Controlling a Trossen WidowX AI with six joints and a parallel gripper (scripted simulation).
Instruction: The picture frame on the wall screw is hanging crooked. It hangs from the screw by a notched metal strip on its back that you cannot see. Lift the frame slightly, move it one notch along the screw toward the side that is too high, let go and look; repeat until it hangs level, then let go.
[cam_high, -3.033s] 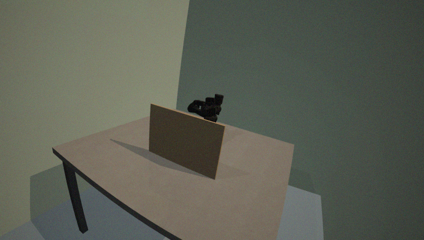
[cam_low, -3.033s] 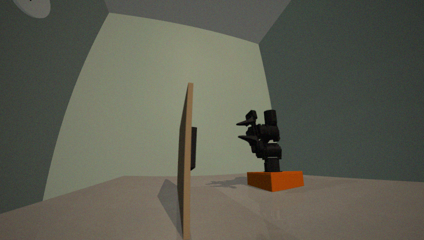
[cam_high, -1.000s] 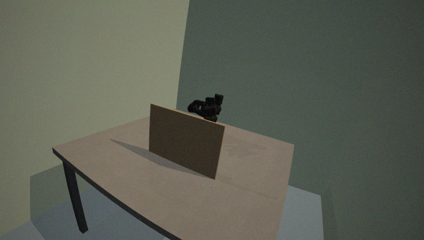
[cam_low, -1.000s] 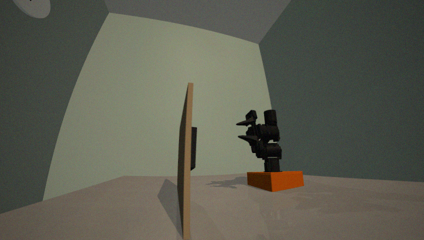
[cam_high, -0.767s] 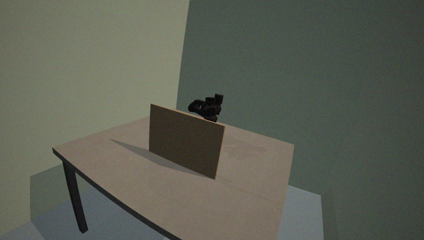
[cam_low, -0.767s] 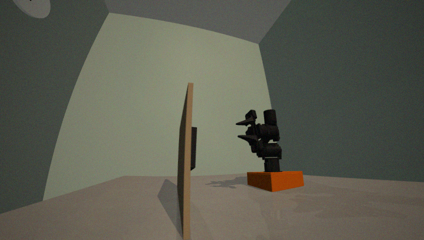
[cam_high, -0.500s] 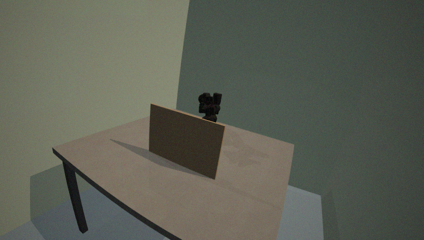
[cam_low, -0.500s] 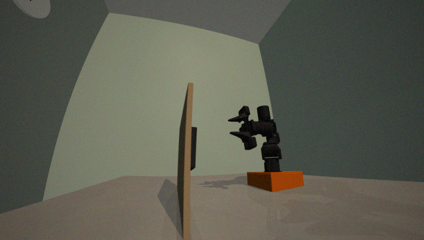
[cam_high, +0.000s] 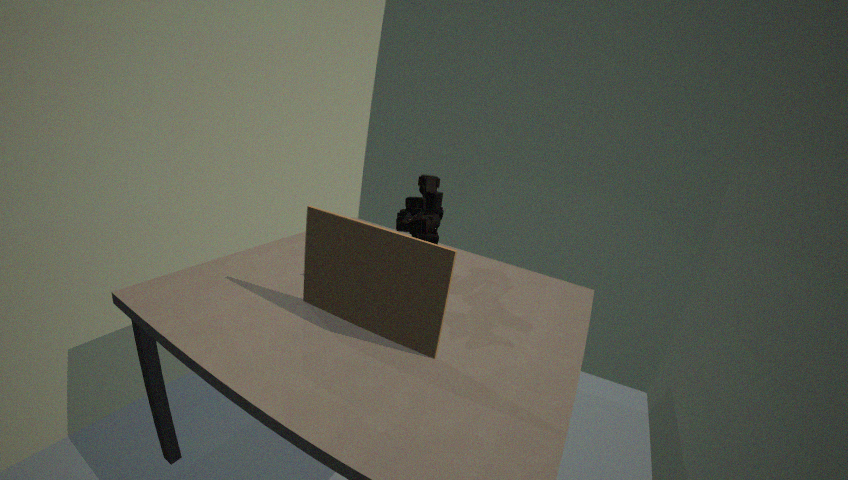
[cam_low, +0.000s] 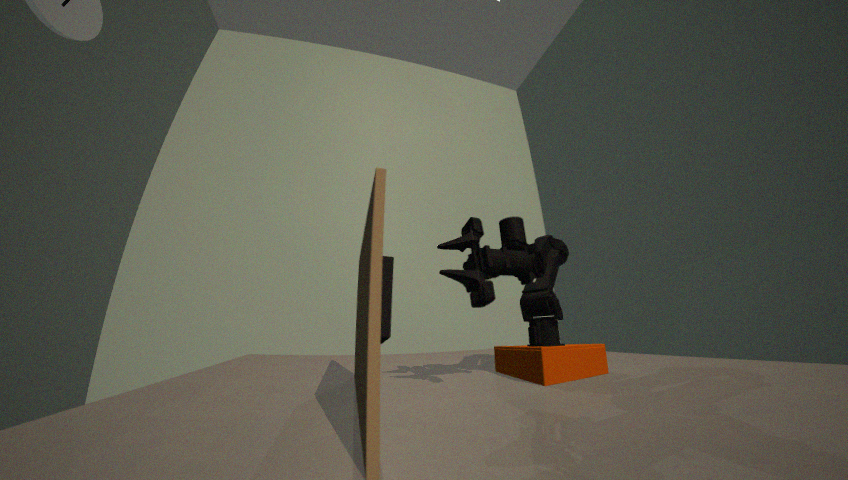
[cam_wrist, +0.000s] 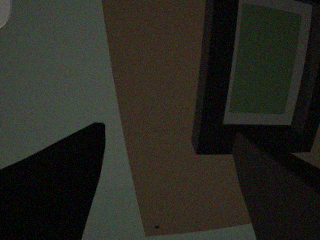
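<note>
Now: gripper tip 13 cm short of the picture frame, 9 cm above it and 2 cm to the right of it. From my gripper tip the other things lie so: wall board: 14 cm ahead, 11 cm below.
</note>
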